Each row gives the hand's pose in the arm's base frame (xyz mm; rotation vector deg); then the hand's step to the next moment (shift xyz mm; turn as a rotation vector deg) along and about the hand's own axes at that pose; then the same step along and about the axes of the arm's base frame.
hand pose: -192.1 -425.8 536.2 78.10 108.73 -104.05
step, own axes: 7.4 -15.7 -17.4 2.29 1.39 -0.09
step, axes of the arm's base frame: -7.4 21.2 10.0 -0.28 0.93 -2.50
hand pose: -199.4 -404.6 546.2 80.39 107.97 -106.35
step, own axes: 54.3 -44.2 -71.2 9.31 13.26 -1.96
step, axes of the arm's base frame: -25.4 96.0 10.9 4.80 3.60 -15.18
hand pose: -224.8 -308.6 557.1 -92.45 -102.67 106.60
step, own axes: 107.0 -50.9 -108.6 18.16 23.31 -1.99
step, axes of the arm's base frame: 1.0 160.7 3.3 6.63 6.58 -28.10
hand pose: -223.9 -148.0 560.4 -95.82 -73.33 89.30
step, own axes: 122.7 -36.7 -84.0 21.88 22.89 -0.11
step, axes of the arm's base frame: 56.5 142.1 -8.2 4.32 9.60 -29.86
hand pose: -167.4 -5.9 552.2 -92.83 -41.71 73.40
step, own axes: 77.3 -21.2 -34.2 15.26 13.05 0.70
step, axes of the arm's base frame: 56.5 65.4 -11.3 2.53 8.11 -18.21
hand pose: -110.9 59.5 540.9 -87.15 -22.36 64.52
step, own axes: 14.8 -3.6 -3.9 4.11 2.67 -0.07
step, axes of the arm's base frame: 11.5 10.1 -3.6 1.17 2.29 -4.17
